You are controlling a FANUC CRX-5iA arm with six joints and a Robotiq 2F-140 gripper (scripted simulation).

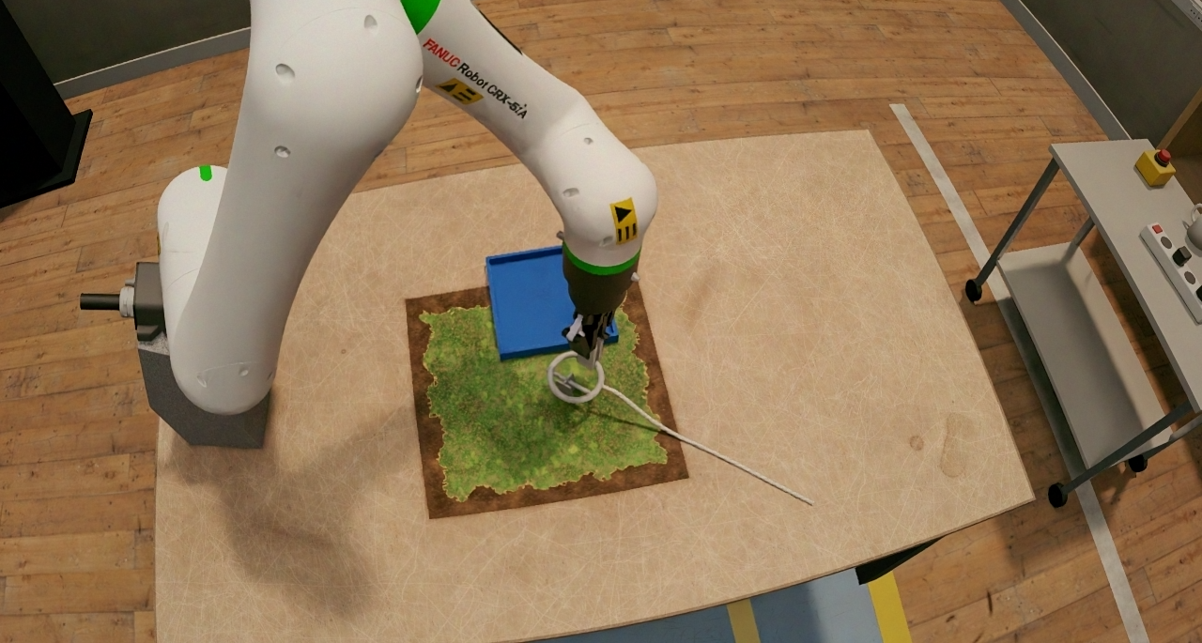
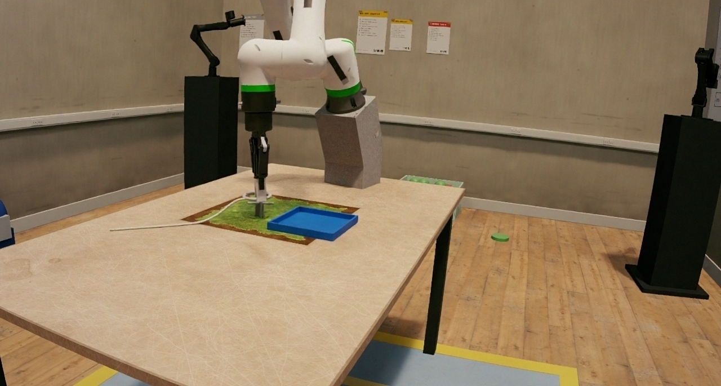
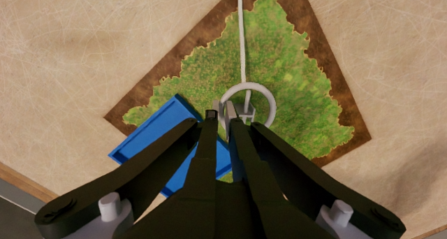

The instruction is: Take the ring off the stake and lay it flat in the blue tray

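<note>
Now: the blue tray 3 cm behind my hand, 16 cm to the left of it and 9 cm below it. From my hand the other things lie so: grey T-topped stake: 4 cm behind, 2 cm to the right, 7 cm below; white ring: 3 cm behind, 2 cm to the right, 3 cm below; mat: 8 cm behind, 1 cm to the left, 11 cm below.
</note>
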